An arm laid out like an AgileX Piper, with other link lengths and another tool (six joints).
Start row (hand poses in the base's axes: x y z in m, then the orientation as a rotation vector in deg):
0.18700 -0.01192 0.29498 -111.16 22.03 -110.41
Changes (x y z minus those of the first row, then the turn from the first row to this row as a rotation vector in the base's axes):
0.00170 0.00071 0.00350 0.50 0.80 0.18
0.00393 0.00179 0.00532 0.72 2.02 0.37
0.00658 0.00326 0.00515 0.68 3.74 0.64
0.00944 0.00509 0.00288 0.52 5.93 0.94
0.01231 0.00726 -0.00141 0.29 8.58 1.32
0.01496 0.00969 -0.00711 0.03 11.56 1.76
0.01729 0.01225 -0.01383 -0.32 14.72 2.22
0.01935 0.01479 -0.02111 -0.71 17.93 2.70
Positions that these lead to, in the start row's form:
0.18870 -0.01121 0.29848 -111.64 22.51 -109.30
0.19093 -0.01013 0.30030 -112.72 22.85 -107.95
0.19358 -0.00866 0.30013 -114.43 23.00 -106.23
0.19644 -0.00683 0.29786 -116.67 23.15 -104.08
0.19931 -0.00466 0.29357 -119.35 23.26 -101.43
0.20196 -0.00223 0.28787 -122.30 23.36 -98.39
0.20429 0.00033 0.28115 -125.41 23.39 -95.12
0.20635 0.00287 0.27387 -128.50 23.36 -91.72

